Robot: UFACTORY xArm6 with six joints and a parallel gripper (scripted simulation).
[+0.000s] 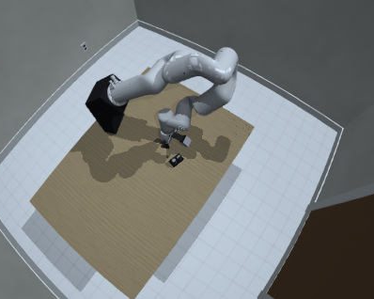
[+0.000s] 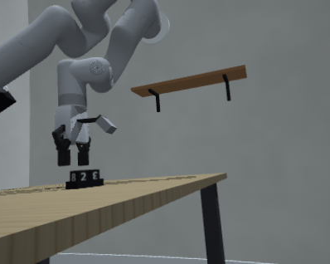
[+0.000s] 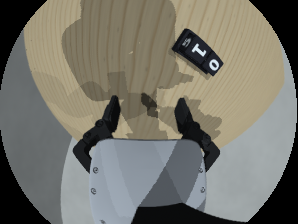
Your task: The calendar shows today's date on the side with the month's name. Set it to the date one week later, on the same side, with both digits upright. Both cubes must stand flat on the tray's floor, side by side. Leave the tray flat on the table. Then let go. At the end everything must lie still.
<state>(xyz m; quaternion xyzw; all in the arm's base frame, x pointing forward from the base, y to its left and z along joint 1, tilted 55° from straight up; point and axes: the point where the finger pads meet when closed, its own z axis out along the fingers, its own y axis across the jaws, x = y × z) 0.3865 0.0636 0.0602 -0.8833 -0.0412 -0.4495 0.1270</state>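
Right now my hand is 90 mm short of the black cube, 40 mm above it and 30 mm to the left of it. From my hand the other things lie so: black calendar tray (90 mm ahead, 60 mm below, 50 mm to the right).
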